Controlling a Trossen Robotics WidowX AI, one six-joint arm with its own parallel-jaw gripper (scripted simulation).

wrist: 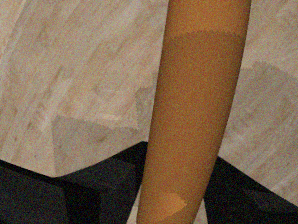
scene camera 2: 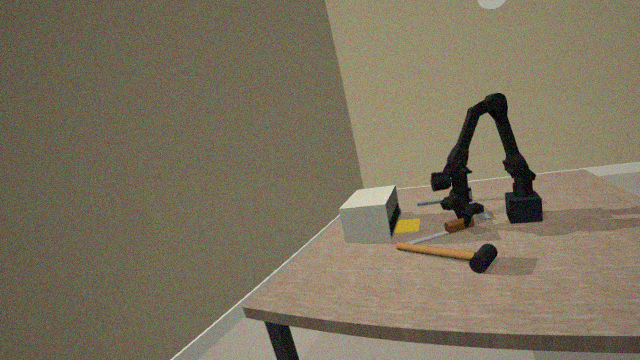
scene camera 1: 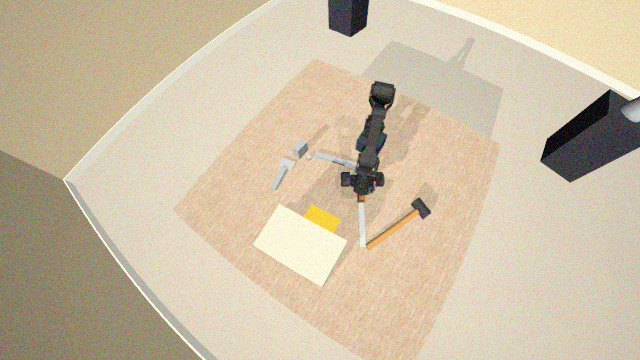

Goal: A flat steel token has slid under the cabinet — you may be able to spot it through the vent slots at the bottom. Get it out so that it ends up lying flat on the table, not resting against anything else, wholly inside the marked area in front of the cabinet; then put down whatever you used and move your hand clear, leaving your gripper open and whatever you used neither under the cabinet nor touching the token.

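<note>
My gripper is there in scene camera 2 (scene camera 2: pixel 464 225), and in the wrist view I find it too (wrist: pixel 175 154). The wrist view also gives me an orange-handled tool (wrist: pixel 201 56). A hammer (scene camera 2: pixel 479 261) is visible to me as well, though in the wrist view the hammer is out of frame. Then there is a cream cabinet, which I see both from scene camera 1 (scene camera 1: pixel 312 251) and from scene camera 2 (scene camera 2: pixel 369 215).
</note>
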